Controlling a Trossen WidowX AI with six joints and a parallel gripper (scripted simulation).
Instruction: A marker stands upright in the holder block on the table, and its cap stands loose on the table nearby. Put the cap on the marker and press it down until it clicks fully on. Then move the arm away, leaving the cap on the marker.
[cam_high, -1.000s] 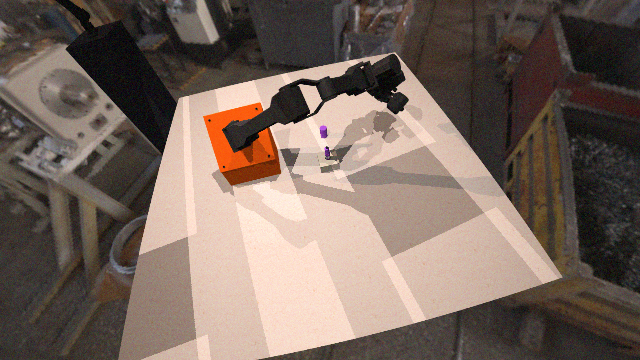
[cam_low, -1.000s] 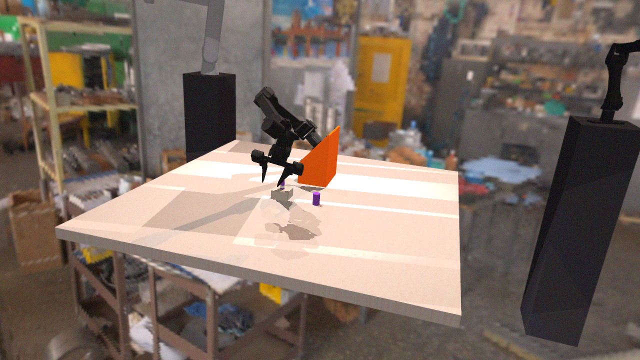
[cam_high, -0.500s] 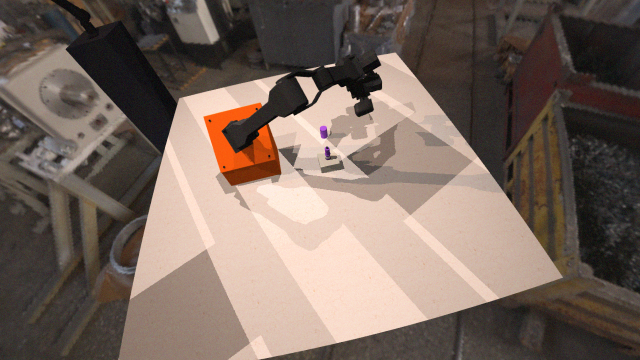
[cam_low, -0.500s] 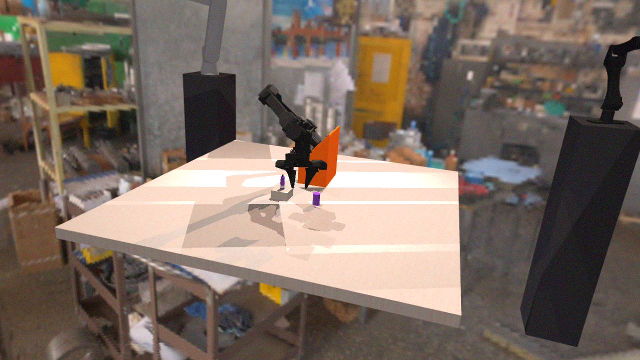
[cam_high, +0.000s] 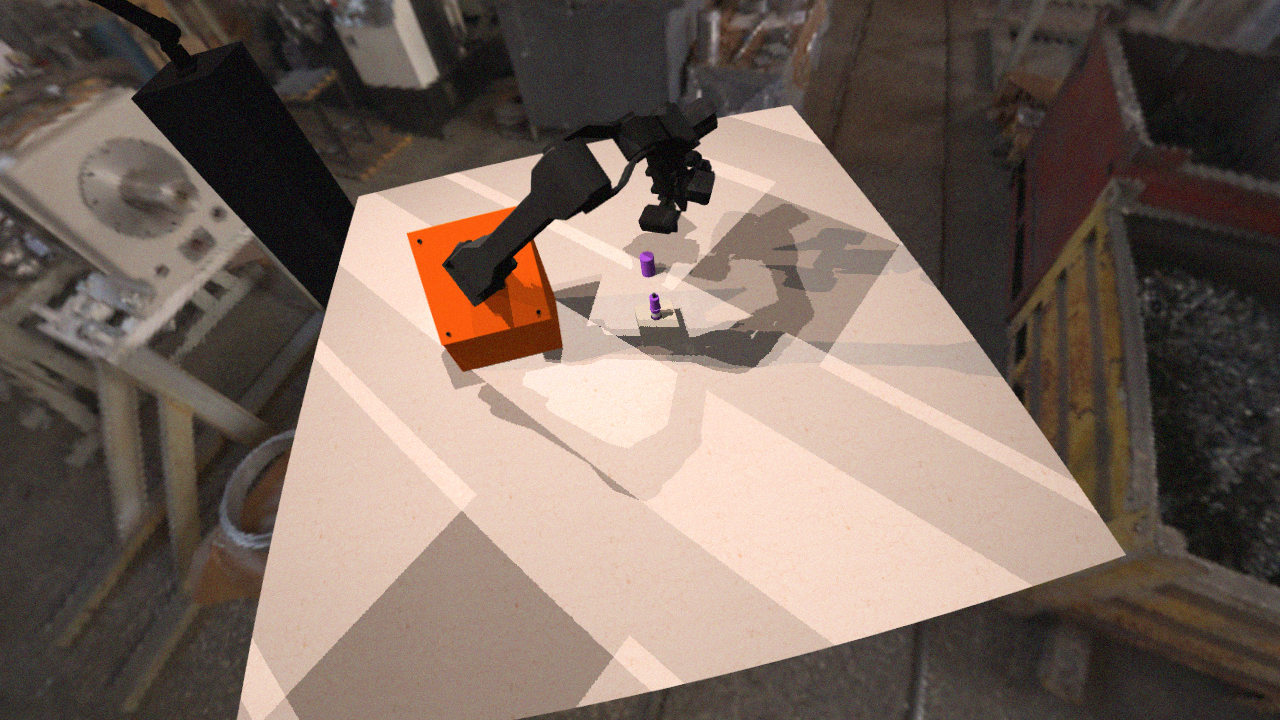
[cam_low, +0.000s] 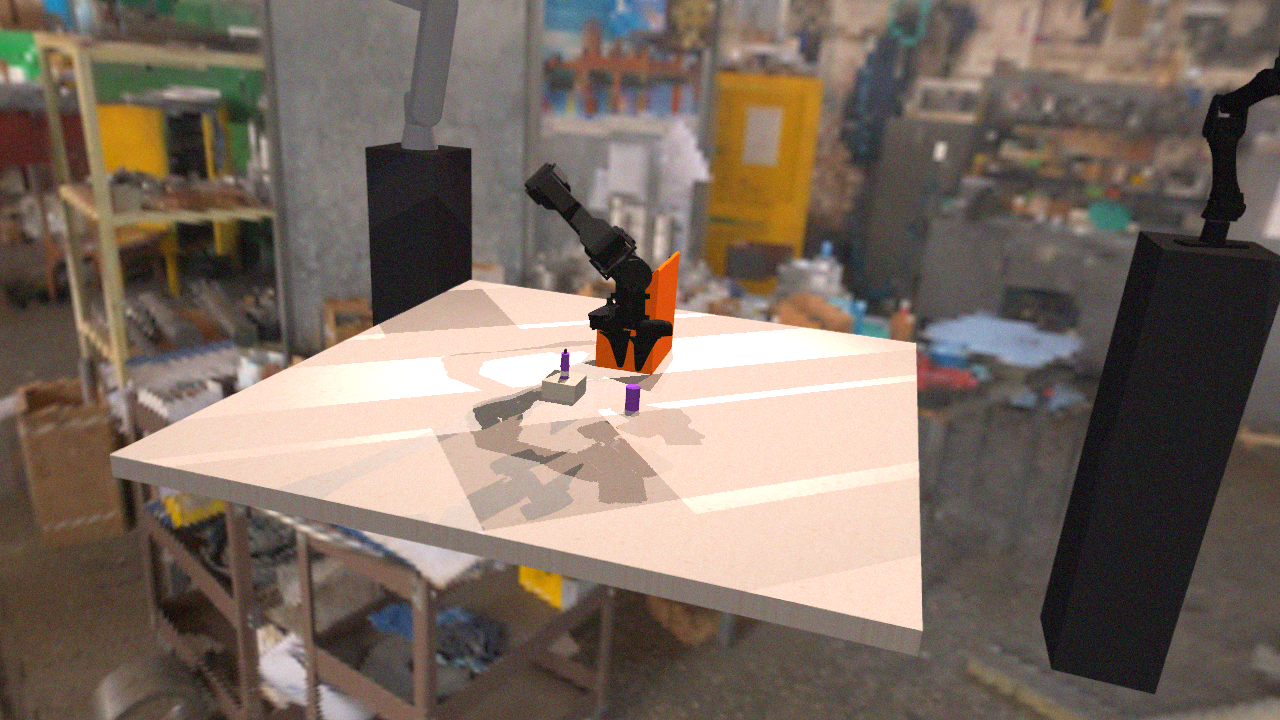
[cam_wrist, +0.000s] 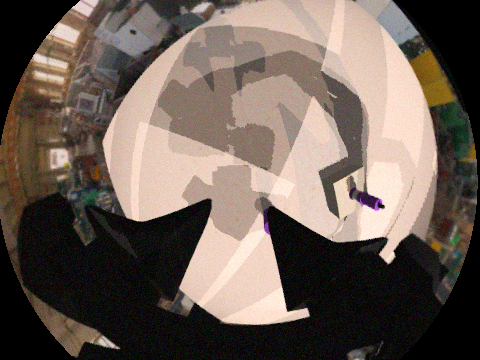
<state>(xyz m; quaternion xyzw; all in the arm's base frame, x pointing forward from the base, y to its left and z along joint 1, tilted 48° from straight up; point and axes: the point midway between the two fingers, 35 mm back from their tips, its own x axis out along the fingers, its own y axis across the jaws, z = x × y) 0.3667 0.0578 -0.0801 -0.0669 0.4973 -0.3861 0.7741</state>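
Now: the purple cap 7 cm behind my gripper tip, 1 cm to the right of it and 9 cm below it. Also, from my gripper tip: grey holder block 9 cm behind, 16 cm to the right, 9 cm below.
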